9 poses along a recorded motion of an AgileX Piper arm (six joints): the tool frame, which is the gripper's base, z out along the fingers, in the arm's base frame.
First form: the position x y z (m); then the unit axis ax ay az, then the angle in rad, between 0 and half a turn.
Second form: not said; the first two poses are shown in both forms.
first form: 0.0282 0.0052 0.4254 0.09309 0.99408 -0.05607 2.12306
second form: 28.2 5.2 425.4 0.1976 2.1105 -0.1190
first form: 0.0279 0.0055 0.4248 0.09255 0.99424 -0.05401 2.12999
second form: 27.9 5.5 424.8 0.1971 2.1177 -0.1150
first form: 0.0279 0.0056 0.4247 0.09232 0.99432 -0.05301 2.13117
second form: 27.9 5.6 424.7 0.1967 2.1191 -0.1130
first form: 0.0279 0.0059 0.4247 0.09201 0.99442 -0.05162 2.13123
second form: 27.9 5.9 424.7 0.1961 2.1193 -0.1100
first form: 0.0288 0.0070 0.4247 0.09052 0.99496 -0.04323 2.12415
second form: 28.8 7.0 424.7 0.1923 2.1134 -0.0918
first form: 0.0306 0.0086 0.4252 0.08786 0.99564 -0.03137 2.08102
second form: 30.6 8.6 425.2 0.1828 2.0719 -0.0653
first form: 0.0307 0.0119 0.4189 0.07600 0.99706 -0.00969 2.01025
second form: 30.7 11.9 418.9 0.1528 2.0043 -0.0195
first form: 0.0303 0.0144 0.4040 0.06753 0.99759 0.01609 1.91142
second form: 30.3 14.4 404.0 0.1291 1.9068 0.0308
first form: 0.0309 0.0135 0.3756 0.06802 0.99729 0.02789 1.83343
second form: 30.9 13.5 375.6 0.1247 1.8285 0.0511
